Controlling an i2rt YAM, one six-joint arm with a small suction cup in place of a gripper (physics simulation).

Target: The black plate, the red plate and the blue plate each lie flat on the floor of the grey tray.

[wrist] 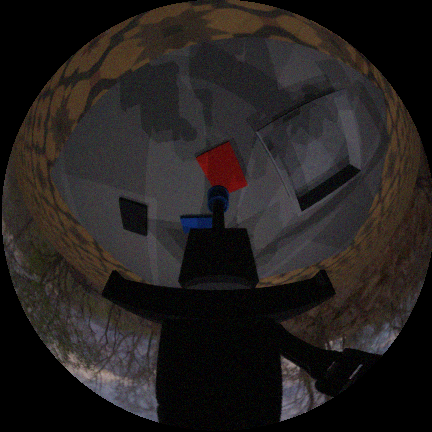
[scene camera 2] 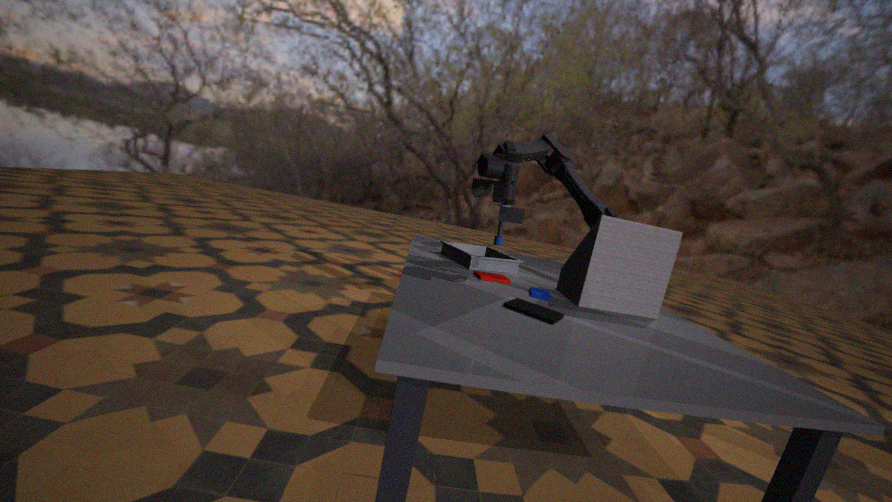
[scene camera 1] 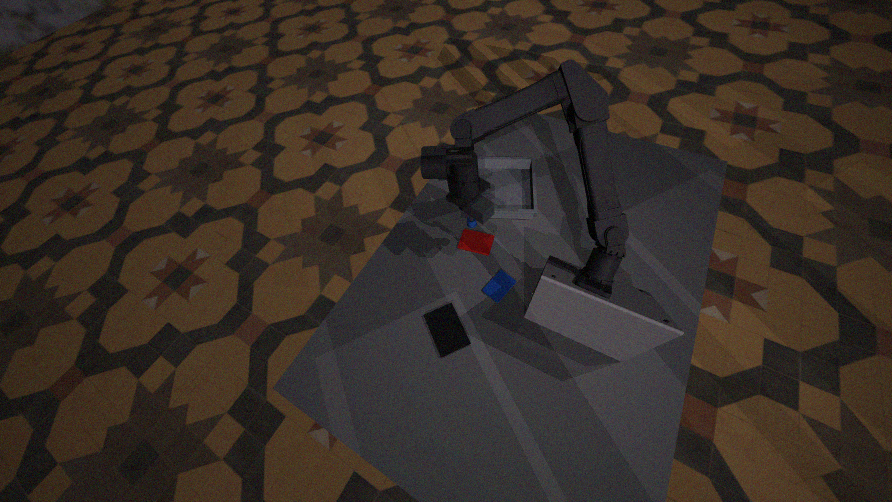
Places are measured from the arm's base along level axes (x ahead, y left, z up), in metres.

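Pixels of known places: hand at its tool point: [wrist: 217, 194] [scene camera 2: 497, 244] [scene camera 1: 472, 224]; arm's base at its link origin: [scene camera 2: 613, 249] [scene camera 1: 593, 282].
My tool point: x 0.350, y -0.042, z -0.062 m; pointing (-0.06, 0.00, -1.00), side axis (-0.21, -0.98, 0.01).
Ahead of a thing's pixels: the offset from my tool point to its top centre. Level surfaces: height alone.
The black plate {dy +0.278, dx -0.078, dz -0.104 m} [scene camera 1: 446, 329] [scene camera 2: 533, 310] [wrist: 133, 216] lies flat on the table. The red plate {dy -0.011, dx -0.007, dz -0.103 m} [scene camera 1: 476, 242] [scene camera 2: 492, 277] [wrist: 223, 165] lies flat on the table beside the grey tray {dy -0.239, dx +0.021, dz -0.064 m} [scene camera 1: 508, 163] [scene camera 2: 496, 264] [wrist: 330, 188]. The blue plate {dy +0.088, dx -0.143, dz -0.104 m} [scene camera 1: 498, 285] [scene camera 2: 540, 294] [wrist: 196, 223] lies flat between the red plate and the arm's base; my suction mount hides part of it in the wrist view. My suction cup [scene camera 1: 471, 223] [scene camera 2: 498, 241] [wrist: 218, 196] hangs clearly above the table near the red plate, with no plate on its tip. The arm hides part of the tray in scene camera 1.
A large pale block [scene camera 1: 599, 318] [scene camera 2: 633, 268] stands at the arm's base, near the blue plate. The tray has raised walls. The grey table {dz -0.114 m} [scene camera 1: 399, 374] [scene camera 2: 486, 349] ends on the far side of the tray from the block. Shadows cross its top.
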